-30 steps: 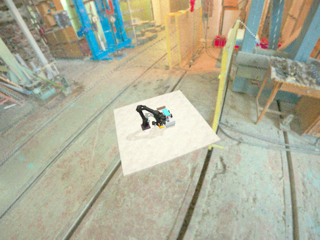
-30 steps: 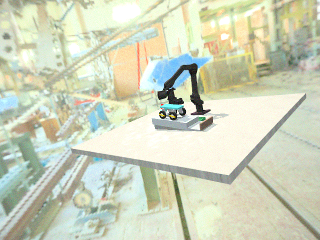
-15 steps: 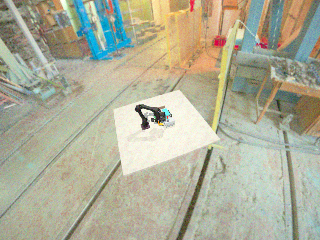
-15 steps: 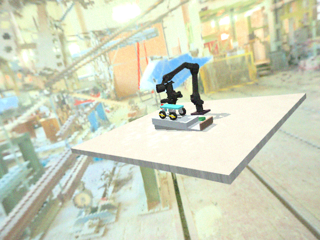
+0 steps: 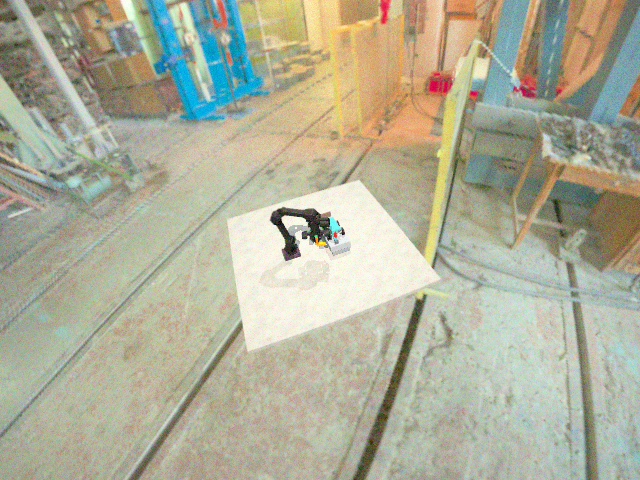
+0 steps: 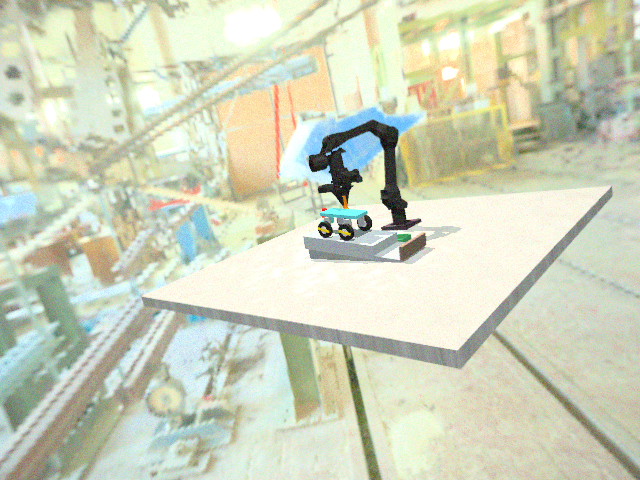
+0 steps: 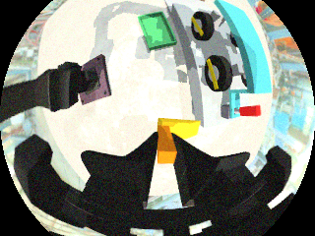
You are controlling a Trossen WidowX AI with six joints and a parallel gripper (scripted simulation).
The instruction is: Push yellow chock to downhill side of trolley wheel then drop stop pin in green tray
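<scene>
My gripper tip is now 20 mm short of the yellow chock, 10 mm to the left of it and 10 mm above it. Also, from my gripper tip: trolley (170 mm ahead, 100 mm to the left, 30 mm below); then grey ramp (170 mm ahead, 100 mm to the left, 100 mm below); then red-headed stop pin (140 mm ahead, 20 mm below, 10 mm to the right).
</scene>
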